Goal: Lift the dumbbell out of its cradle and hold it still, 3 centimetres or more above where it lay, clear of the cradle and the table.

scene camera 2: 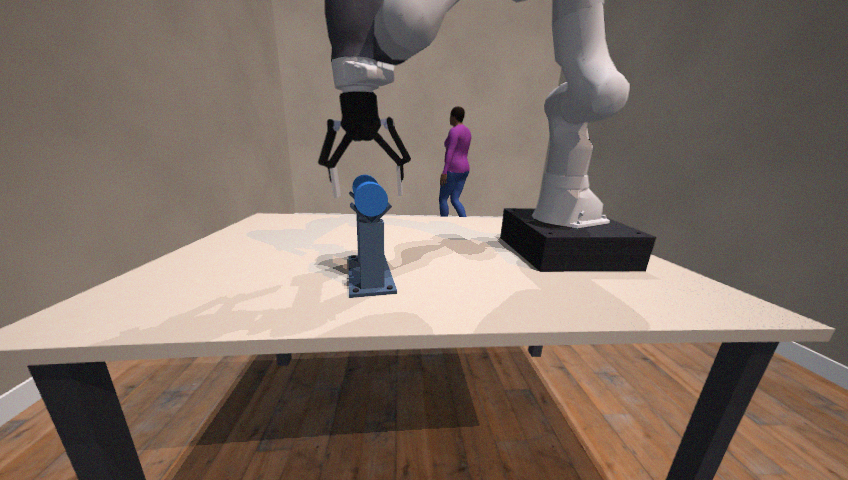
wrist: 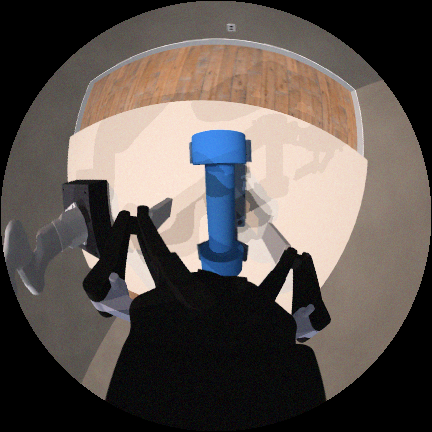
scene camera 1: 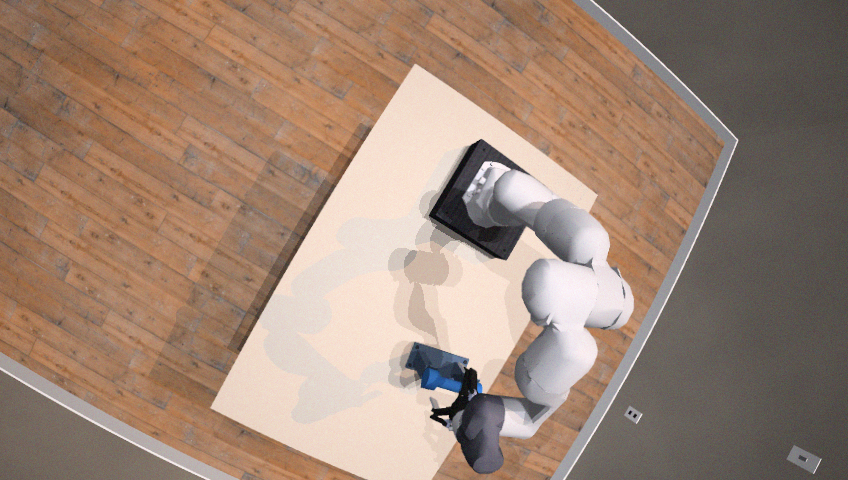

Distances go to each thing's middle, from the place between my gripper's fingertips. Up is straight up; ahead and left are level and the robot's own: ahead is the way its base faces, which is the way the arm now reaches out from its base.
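Blue dumbbell [scene camera 2: 370, 198]: my hand 10 mm below it, 20 mm to the right of it. Blue-grey cradle [scene camera 2: 369, 274]: 20 mm to the left of my hand, 100 mm below.
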